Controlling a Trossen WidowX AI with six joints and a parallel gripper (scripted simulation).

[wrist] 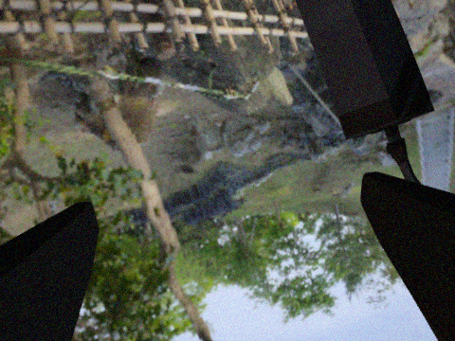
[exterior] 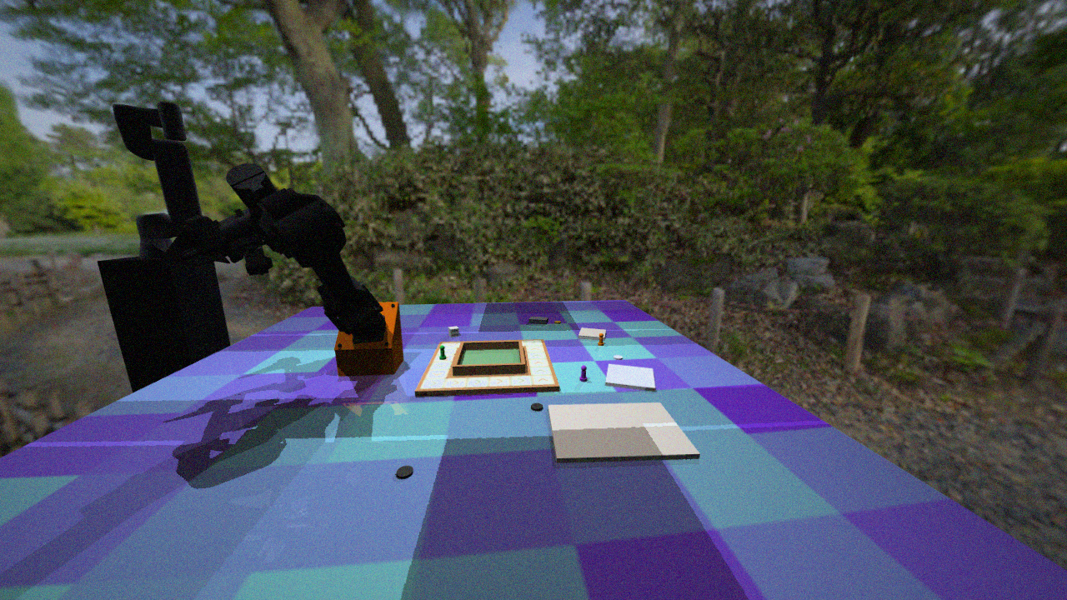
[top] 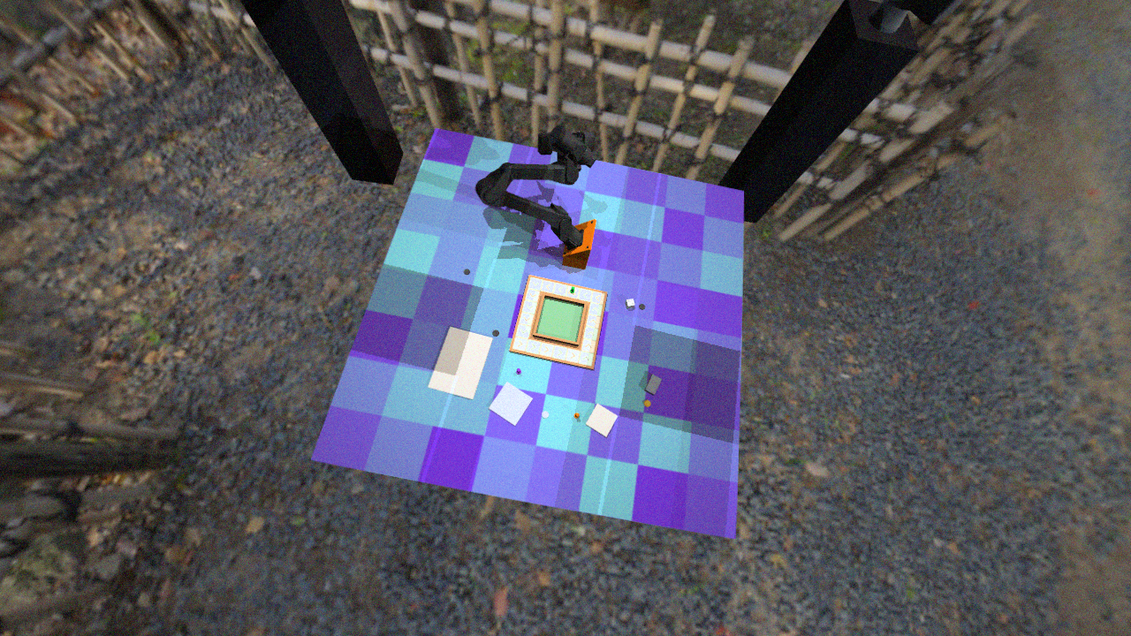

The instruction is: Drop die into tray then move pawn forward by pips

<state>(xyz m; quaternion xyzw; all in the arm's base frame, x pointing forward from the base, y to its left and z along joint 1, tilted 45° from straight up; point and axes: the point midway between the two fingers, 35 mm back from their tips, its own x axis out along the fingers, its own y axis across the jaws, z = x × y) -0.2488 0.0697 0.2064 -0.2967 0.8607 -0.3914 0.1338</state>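
The white die is 46 cm ahead of my gripper tip, 33 cm to the left of it and 25 cm below it. Also, from my gripper tip: purple pawn (75 cm ahead, 2 cm to the right, 24 cm below); green pawn (44 cm ahead, 12 cm to the left, 23 cm below); green dice tray (56 cm ahead, 9 cm to the left, 25 cm below).
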